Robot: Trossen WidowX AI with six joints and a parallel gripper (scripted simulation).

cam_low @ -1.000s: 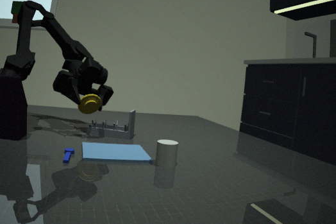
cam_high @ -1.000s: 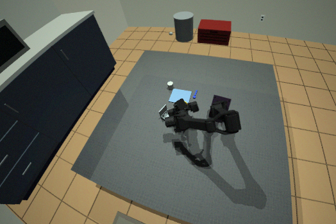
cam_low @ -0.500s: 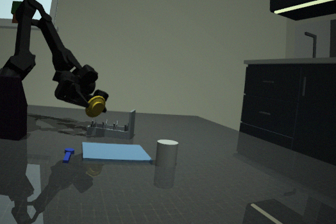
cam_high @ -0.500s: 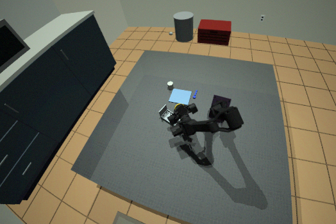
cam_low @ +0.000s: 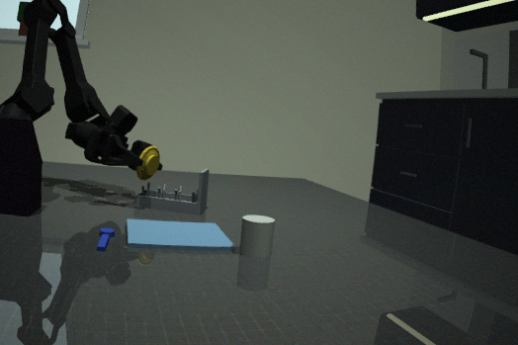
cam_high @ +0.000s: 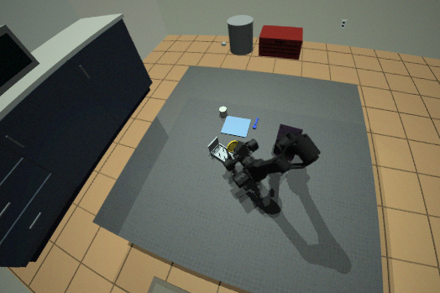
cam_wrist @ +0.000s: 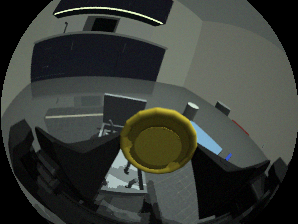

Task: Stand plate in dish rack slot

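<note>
Now: gripper tip 60 mm above the grey dish rack, 40 mm short of it and 20 mm to the right of it. The rest, counted from my gripper tip: light blue mat: 180 mm to the right, 80 mm below, 20 mm ahead; then yellow plate: 10 mm to the left, 10 mm behind; then blue spoon: 220 mm to the right, 90 mm behind, 80 mm below.
</note>
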